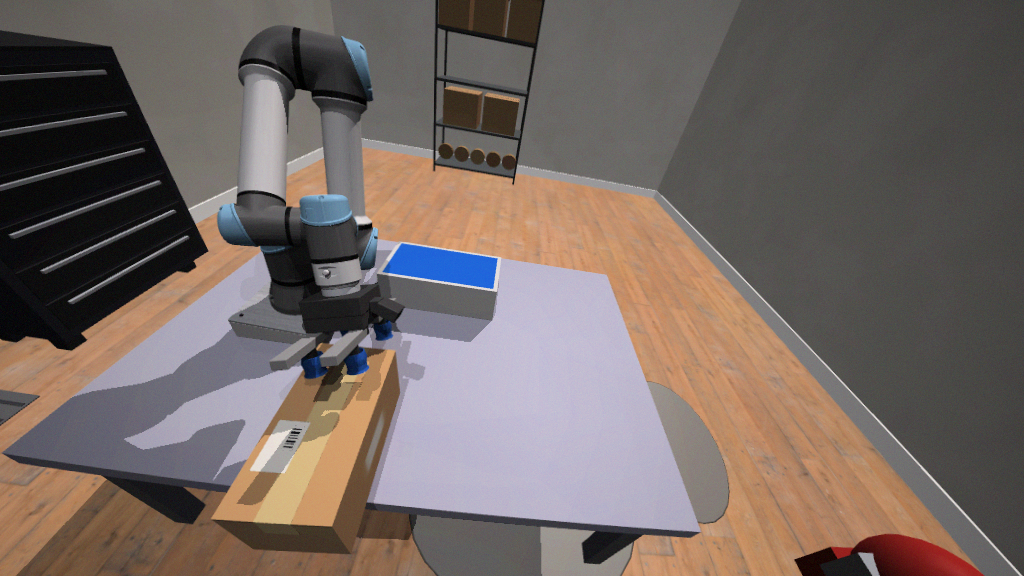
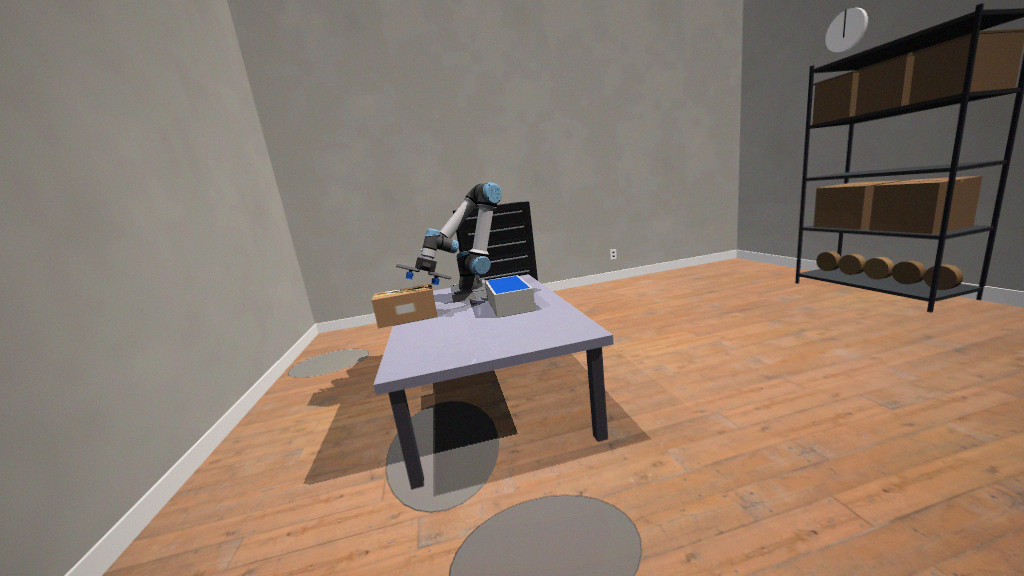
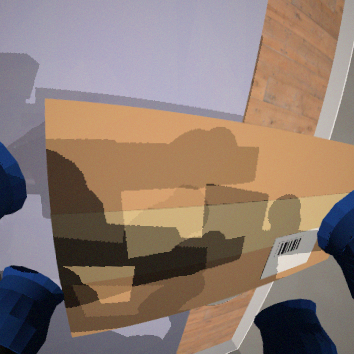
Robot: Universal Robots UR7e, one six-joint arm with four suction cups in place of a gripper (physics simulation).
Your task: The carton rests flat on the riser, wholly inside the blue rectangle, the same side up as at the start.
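Frame: origin at the arm's base, x down, y back, z left, level; millimetres.
Seen in the pictures: hand, tool point: (image 2: 421, 281) (image 3: 166, 269); arm's base, link origin: (image 1: 302, 296) (image 2: 470, 286).
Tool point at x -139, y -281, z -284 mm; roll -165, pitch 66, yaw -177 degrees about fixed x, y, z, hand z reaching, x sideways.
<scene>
Offsets run from my tool point to a thing's middle. Level surfaces: height alone.
The brown carton {dy +13, dx +116, dz -108 mm} (image 1: 321, 444) (image 2: 405, 306) (image 3: 175, 211) lies lengthwise at the table's left front edge, its label end sticking out past the edge over the floor. Its barcode label faces up. My suction gripper (image 1: 342, 354) (image 2: 423, 278) hovers over the carton's inner end with its blue cups a little above the top face, holding nothing. The grey riser {dy -94, dx +134, dz +447 mm} (image 1: 437, 297) (image 2: 512, 302) with the blue rectangle {dy -94, dx +75, dz +447 mm} (image 1: 440, 264) (image 2: 508, 284) on top stands further back on the table {dx +194 mm} (image 1: 536, 401) (image 2: 487, 343) (image 3: 140, 46), beside the arm's base, with nothing on it.
A black drawer cabinet (image 1: 71, 178) (image 2: 501, 236) stands behind the table. A shelf rack (image 1: 434, 86) (image 2: 952, 178) with boxes stands by the far wall. Grey round mats (image 1: 687, 444) (image 2: 544, 537) lie on the wooden floor. A red object (image 1: 902, 554) shows at the lower right.
</scene>
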